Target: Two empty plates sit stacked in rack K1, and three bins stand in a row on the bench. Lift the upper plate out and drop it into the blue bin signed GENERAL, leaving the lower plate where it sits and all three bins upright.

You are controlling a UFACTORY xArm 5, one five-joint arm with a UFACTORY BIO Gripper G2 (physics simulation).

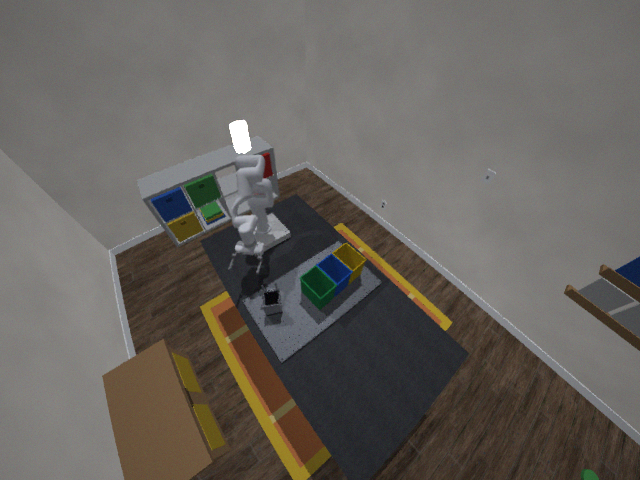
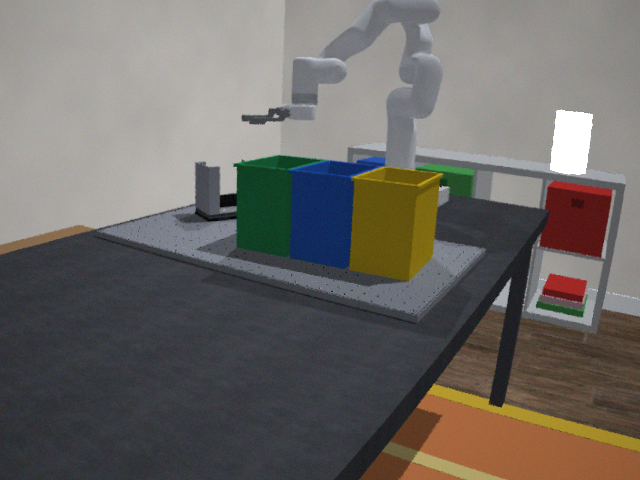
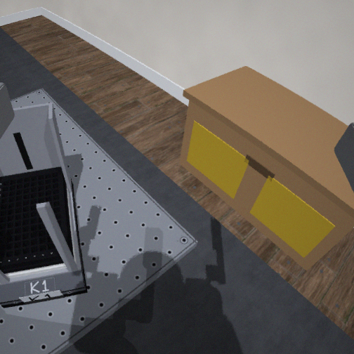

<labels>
blue bin: image 1; image 2; not seen in image 3 (out of frame)
green bin: image 1; image 2; not seen in image 3 (out of frame)
same spot on blue bin: [image 2: 322, 193] = [image 1: 344, 280]
same spot on green bin: [image 2: 264, 186] = [image 1: 329, 293]
</labels>
